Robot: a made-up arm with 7 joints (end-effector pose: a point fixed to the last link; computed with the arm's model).
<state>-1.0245 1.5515 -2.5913 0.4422 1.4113 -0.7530 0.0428</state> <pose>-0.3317 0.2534 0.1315 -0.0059 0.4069 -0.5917 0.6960</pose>
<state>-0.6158 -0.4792 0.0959 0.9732 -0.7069 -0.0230 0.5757</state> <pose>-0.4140 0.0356 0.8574 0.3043 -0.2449 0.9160 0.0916</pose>
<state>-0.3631 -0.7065 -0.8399 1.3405 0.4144 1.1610 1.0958</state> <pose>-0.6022 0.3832 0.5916 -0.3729 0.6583 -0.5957 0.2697</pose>
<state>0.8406 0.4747 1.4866 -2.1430 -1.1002 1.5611 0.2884</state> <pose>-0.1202 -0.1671 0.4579 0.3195 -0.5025 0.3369 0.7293</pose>
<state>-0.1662 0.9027 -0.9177 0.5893 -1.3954 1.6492 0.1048</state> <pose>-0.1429 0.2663 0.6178 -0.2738 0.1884 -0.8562 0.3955</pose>
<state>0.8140 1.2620 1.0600 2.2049 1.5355 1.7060 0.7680</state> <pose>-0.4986 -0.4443 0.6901 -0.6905 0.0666 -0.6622 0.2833</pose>
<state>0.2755 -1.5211 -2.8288 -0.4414 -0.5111 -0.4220 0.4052</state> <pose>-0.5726 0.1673 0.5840 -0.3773 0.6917 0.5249 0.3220</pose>
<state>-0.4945 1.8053 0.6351 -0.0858 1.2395 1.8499 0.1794</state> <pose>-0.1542 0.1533 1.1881 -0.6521 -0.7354 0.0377 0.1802</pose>
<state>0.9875 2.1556 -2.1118 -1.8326 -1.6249 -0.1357 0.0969</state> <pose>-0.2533 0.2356 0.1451 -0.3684 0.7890 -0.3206 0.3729</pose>
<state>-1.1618 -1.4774 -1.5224 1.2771 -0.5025 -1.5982 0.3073</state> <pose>-0.6146 -0.2733 0.9353 -0.3767 0.4270 0.7961 0.2049</pose>
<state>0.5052 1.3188 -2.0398 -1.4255 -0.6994 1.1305 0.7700</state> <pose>-0.0650 0.0256 0.6061 -0.7794 0.6074 0.1470 0.0453</pose>
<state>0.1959 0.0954 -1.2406 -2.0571 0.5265 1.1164 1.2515</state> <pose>-0.0194 0.2290 0.9530 0.8911 0.0487 -0.2455 0.3786</pose>
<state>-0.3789 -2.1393 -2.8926 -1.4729 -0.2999 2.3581 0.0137</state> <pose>-0.6284 0.1422 0.3282 -0.5619 -0.0315 -0.7357 0.3770</pose>
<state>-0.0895 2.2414 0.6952 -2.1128 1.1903 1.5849 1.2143</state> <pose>-0.5169 -0.1064 1.1090 -0.4205 0.8606 0.2378 0.1614</pose>
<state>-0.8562 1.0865 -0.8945 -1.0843 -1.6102 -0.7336 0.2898</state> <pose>0.1085 -0.2854 0.7467 -0.5535 -0.2794 -0.7837 0.0370</pose>
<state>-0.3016 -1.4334 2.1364 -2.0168 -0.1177 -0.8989 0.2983</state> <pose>0.0266 0.5855 0.7413 0.3023 0.5015 -0.0462 0.8093</pose>
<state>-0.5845 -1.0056 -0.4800 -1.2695 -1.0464 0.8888 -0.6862</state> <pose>-0.2410 0.2364 0.7929 -0.3666 0.5184 0.1107 0.7646</pose>
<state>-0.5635 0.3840 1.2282 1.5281 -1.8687 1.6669 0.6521</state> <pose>-0.1486 0.0346 0.9688 0.1231 0.3951 -0.9026 0.1189</pose>
